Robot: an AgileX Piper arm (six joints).
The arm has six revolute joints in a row. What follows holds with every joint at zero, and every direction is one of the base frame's.
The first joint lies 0.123 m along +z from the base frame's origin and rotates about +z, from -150 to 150 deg.
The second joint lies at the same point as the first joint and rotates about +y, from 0 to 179.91 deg.
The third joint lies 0.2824 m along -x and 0.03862 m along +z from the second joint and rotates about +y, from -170 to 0 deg.
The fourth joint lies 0.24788 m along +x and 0.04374 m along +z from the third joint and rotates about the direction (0.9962, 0, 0.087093), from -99.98 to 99.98 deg.
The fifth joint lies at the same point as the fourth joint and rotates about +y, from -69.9 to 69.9 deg.
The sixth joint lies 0.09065 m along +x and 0.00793 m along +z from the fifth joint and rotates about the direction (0.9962, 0, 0.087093), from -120 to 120 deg.
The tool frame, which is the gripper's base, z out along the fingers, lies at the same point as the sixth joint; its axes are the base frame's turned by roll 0, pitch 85.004 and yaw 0 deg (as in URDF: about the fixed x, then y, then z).
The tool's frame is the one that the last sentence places.
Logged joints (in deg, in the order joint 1, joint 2, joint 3, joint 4, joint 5, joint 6), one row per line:
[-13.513 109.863 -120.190 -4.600 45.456 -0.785]
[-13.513 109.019 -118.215 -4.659 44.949 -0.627]
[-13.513 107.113 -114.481 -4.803 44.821 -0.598]
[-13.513 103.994 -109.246 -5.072 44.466 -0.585]
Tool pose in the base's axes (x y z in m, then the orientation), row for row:
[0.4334 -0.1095 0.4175 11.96 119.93 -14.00]
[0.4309 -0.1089 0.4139 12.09 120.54 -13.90]
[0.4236 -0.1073 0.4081 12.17 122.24 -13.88]
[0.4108 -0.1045 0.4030 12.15 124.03 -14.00]
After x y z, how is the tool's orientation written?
As a rotation vector, in degrees.
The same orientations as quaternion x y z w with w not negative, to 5 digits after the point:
[0.08593 0.86170 -0.10059 0.48988]
[0.08669 0.86433 -0.09967 0.48527]
[0.08677 0.87153 -0.09896 0.47235]
[0.08610 0.87889 -0.09921 0.45859]

